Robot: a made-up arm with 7 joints.
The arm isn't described. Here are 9 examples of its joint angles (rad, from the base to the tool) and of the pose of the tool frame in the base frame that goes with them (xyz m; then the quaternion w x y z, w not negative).
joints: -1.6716 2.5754 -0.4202 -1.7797 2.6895 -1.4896 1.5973
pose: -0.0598 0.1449 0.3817 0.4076 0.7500 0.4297 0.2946
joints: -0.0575 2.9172 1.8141 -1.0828 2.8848 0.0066 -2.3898
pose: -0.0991 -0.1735 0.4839 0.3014 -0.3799 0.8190 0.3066
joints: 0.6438 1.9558 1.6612 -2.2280 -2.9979 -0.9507 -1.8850
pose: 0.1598 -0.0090 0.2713 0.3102 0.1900 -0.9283 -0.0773
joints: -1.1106 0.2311 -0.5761 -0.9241 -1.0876 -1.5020 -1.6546
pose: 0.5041 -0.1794 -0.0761 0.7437 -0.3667 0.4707 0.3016
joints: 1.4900 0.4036 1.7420 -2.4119 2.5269 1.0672 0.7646
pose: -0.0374 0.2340 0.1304 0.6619 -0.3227 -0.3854 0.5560
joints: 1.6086 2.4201 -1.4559 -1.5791 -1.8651 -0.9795 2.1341
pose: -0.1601 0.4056 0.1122 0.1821 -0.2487 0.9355 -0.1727
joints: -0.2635 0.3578 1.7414 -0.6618 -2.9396 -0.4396 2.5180
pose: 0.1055 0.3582 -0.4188 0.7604 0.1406 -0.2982 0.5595
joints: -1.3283 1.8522 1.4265 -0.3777 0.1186 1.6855 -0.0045
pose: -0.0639 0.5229 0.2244 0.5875 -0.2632 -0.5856 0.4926
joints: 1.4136 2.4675 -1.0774 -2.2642 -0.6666 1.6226 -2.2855
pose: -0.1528 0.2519 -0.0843 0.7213 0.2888 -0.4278 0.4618
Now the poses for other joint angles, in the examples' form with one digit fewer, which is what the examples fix.
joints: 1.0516 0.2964 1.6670 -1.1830 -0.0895 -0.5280 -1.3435
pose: -0.384 0.328 -0.078 0.474 0.763 0.359 -0.255
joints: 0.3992 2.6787 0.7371 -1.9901 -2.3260 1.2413 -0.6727
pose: 0.332 -0.086 0.136 0.717 -0.615 0.033 -0.326
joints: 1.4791 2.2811 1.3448 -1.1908 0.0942 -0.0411 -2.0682
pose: 0.428 0.270 0.067 0.293 -0.605 -0.277 0.687
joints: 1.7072 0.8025 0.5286 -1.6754 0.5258 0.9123 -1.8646
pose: -0.198 0.348 -0.164 0.644 -0.051 0.461 -0.608
